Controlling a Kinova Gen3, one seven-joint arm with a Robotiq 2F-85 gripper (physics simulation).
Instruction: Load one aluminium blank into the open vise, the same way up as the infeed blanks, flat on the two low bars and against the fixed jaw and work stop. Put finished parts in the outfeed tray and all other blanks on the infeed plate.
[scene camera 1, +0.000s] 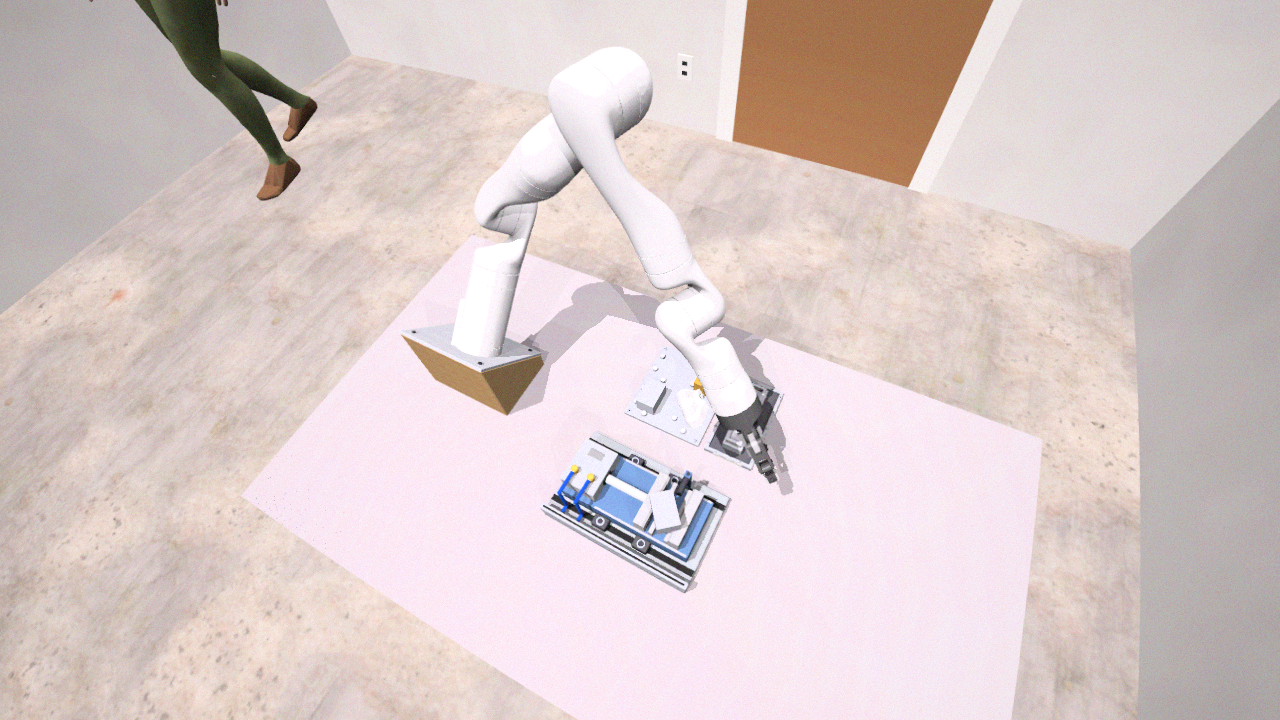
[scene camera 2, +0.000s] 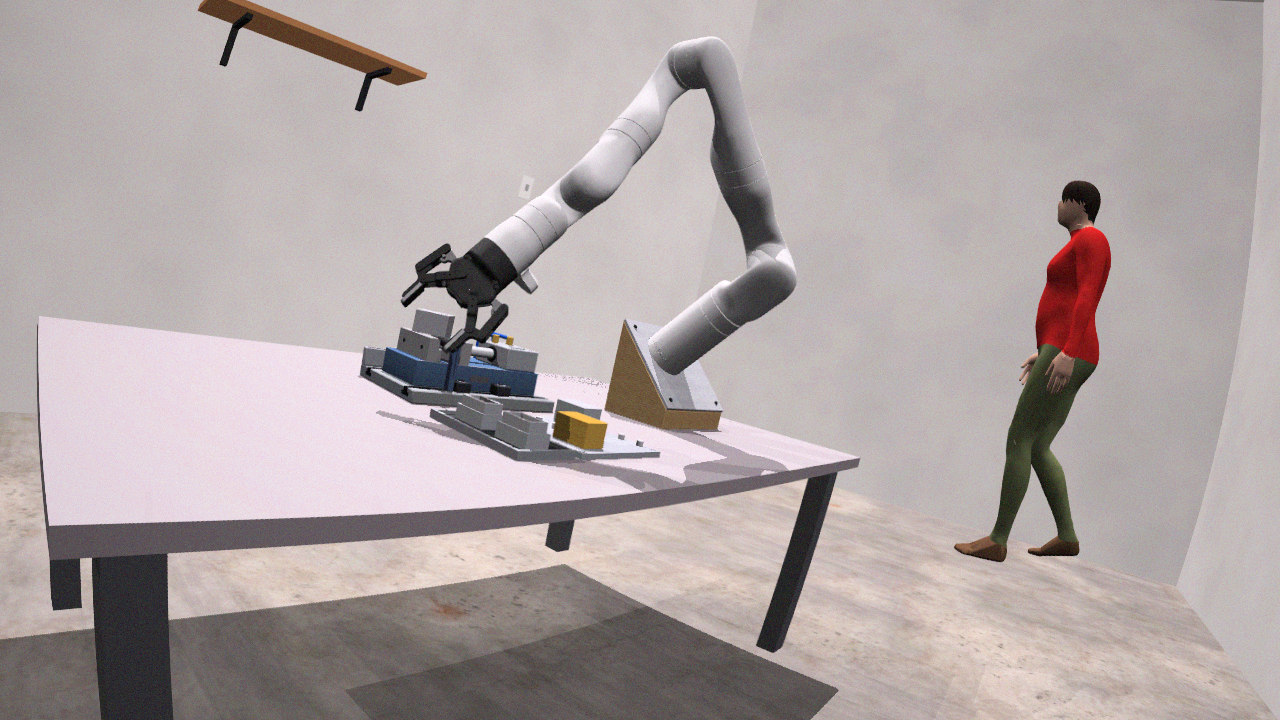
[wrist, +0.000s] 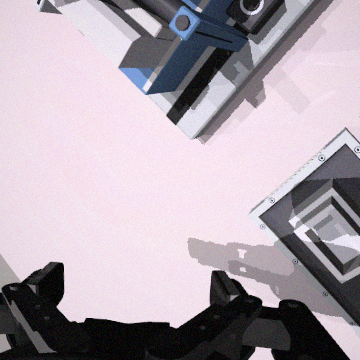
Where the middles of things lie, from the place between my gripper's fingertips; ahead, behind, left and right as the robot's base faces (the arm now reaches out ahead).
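Scene:
Relative to the outfeed tray (scene camera 2: 446, 417), my hand is 130 mm to the right of it, 60 mm past it and 110 mm above it. Counted from my hand, the brass blank (scene camera 2: 585, 432) is 180 mm to the left, 160 mm behind and 90 mm below; the infeed plate (scene camera 1: 678, 373) is 140 mm to the left, 210 mm behind and 110 mm below.

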